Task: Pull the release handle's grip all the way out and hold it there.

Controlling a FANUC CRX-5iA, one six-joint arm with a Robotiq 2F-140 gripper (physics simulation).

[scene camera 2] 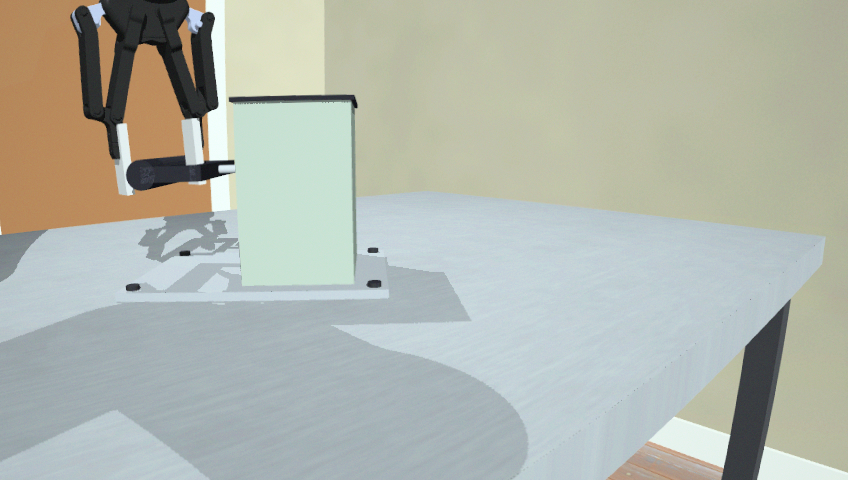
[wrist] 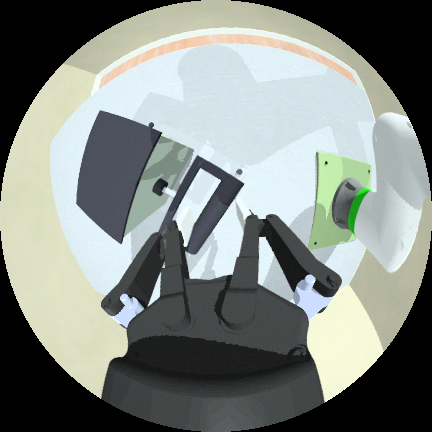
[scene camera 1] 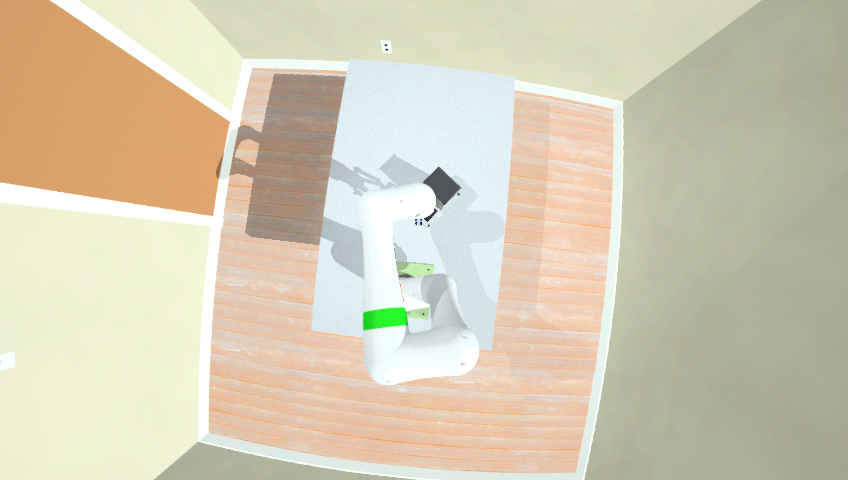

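Note:
The release handle's housing (scene camera 1: 441, 185) (scene camera 2: 297, 190) is a pale green upright box with a dark top (wrist: 114, 175). Its dark, frame-shaped grip (scene camera 2: 142, 174) (wrist: 209, 223) stands out from one side on a thin pale rod (scene camera 2: 226, 168) (wrist: 170, 192); a short gap shows between grip and housing. My gripper (scene camera 2: 160, 178) (wrist: 213, 210) is part-way open and points down, with its pale fingertips on either side of the grip's outer bar. One fingertip is inside the frame's opening, the other outside; the bar is not clamped. In scene camera 1 the arm hides the fingers.
The housing stands on a pale base plate (scene camera 2: 255, 294) with black bolts, on the light grey table (scene camera 1: 428, 113) (scene camera 2: 595, 285). The arm's white links (scene camera 1: 380, 255) (wrist: 397, 155) and green mounting plate (scene camera 1: 423, 269) (wrist: 325, 175) lie to one side. A wall rises beyond the table.

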